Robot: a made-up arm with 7 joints.
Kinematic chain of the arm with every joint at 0, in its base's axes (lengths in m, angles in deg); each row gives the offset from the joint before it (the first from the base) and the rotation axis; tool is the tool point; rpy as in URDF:
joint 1: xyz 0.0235 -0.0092 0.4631 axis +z
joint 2: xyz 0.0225 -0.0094 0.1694 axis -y
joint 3: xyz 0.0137 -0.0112 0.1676 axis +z
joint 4: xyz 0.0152 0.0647 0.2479 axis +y
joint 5: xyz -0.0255 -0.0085 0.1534 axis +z
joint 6: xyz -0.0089 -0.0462 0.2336 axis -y
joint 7: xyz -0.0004 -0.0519 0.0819 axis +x
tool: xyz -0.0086 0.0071 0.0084 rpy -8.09 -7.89 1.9
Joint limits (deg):
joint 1: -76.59..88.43
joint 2: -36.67..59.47
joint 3: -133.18..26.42
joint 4: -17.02..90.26
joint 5: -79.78..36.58
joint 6: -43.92..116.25
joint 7: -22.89..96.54
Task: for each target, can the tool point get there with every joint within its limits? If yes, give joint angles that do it. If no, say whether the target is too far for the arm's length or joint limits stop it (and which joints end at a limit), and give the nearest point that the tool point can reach.
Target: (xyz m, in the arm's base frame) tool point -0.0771 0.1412 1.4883
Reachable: yes | joints -0.84 9.58 -92.16 -8.68 -31.13 18.50 25.91
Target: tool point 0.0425 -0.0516 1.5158
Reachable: yes | joints -4.04 12.66 9.12 24.02 -21.18 -28.53 59.58
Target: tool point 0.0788 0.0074 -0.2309
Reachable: no: joint limits stop it (at a limit: joint 1, joint 2, joint 3, joint 4, joint 6, joint 7) | nearest point 0.3699 -0.4513 0.5347 | short by 0.939 m
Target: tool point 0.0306 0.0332 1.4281
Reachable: yes | joints 35.08 -9.45 1.18 2.71 -47.12 99.74 86.84
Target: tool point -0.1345 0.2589 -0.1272
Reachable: no: joint limits stop it (at a limit: joint 1, joint 2, joint 3, joint 4, joint 6, joint 7) | nearest point -0.4166 0.3557 0.5306 | short by 0.722 m
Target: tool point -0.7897 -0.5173 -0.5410
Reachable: no: too far | nearest point -0.4928 -0.3318 0.5288 | short by 1.126 m
